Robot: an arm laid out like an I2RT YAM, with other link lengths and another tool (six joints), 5 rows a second.
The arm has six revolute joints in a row. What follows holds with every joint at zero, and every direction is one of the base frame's.
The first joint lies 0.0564 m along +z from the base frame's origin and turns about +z.
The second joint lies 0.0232 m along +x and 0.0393 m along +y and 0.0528 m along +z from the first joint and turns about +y.
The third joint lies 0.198 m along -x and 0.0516 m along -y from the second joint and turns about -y.
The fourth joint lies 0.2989 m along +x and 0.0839 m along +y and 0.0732 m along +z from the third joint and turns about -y.
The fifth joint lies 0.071 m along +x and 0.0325 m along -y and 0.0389 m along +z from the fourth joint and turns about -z.
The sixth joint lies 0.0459 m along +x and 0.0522 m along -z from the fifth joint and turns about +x.
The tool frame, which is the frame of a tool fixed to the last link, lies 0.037 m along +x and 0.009 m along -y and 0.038 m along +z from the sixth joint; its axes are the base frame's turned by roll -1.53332, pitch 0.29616 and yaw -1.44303 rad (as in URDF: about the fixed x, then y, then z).
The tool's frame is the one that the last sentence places.
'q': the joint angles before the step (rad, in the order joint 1, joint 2, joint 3, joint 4, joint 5, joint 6). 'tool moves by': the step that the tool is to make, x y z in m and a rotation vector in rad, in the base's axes. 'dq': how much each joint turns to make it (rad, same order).
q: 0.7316 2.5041 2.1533 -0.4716 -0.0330 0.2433
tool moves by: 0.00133 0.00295 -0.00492 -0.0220 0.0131 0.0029
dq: 0.0026 0.0434 0.0595 -0.0407 0.0054 -0.0053
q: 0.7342 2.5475 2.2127 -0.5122 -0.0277 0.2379
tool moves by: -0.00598 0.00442 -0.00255 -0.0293 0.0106 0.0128
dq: 0.0129 0.0135 0.0223 -0.0366 0.0110 -0.0094
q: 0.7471 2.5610 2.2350 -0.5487 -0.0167 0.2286
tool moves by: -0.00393 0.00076 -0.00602 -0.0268 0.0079 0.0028
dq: 0.0068 0.0059 -0.0023 -0.0159 0.0136 -0.0059
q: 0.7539 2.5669 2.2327 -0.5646 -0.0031 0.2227
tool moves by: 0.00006 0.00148 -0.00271 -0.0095 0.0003 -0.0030
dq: 0.0029 0.0176 0.0204 -0.0096 0.0090 0.0005
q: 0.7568 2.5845 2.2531 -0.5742 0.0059 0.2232
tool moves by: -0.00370 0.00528 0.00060 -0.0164 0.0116 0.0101
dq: 0.0108 0.0271 0.0509 -0.0435 0.0035 -0.0018
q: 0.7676 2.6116 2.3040 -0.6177 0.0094 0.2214
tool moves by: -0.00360 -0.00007 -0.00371 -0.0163 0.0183 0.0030
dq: 0.0041 0.0024 0.0003 -0.0224 -0.0002 0.0015
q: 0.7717 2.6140 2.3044 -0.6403 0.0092 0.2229
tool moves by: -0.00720 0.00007 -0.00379 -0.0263 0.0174 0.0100
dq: 0.0088 -0.0121 -0.0209 -0.0219 0.0047 -0.0048
